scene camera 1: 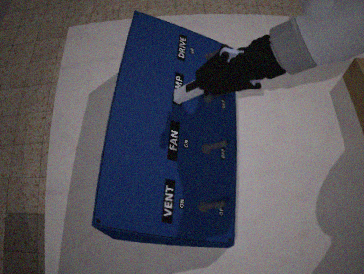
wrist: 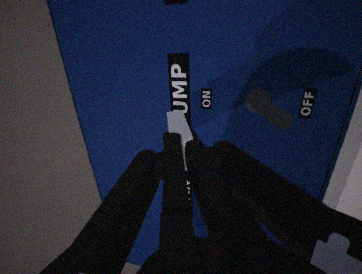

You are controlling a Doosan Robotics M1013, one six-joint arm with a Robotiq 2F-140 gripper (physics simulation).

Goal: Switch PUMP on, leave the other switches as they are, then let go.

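Frame: origin at the arm's base, x down, y right, z back, level; centimetres.
Where they show: gripper, fingertip midpoint: (scene camera 1: 176,97) (wrist: 175,123).
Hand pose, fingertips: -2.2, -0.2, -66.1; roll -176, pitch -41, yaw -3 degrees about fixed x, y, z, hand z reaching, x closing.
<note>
Each offset is from my fingertips to the top centre of the thing, as dx, dy, dz. "spot": to the spot under its first point. Level surfaces: height alone.
A blue switch box {spot: -3.1, -2.6, -7.9} (scene camera 1: 135,100) (wrist: 100,75) carries the labels DRIVE, PUMP, FAN and VENT. The grey PUMP lever {spot: +1.0, +2.2, +9.0} (wrist: 269,110) tilts toward its OFF mark in the wrist view; the arm mostly hides it in the scene view. The FAN lever {spot: +1.9, -10.7, +7.2} (scene camera 1: 214,148) and VENT lever {spot: +1.5, -22.4, +6.2} (scene camera 1: 212,206) point toward OFF. The DRIVE lever is hidden behind the gripper. My gripper (scene camera 1: 180,96) (wrist: 175,123) is shut and empty. Its pale tips are over the PUMP label {+0.2, +2.6, +0.5} (wrist: 178,75), on the ON side, apart from the PUMP lever.
The box rests on a pale table top {dx +13.0} (scene camera 1: 280,200). A tiled floor (scene camera 1: 25,125) shows at the left and top. A brown edge (scene camera 1: 356,82) shows at the right. The arm (scene camera 1: 330,35) comes in from the upper right and casts shadows on the box.
</note>
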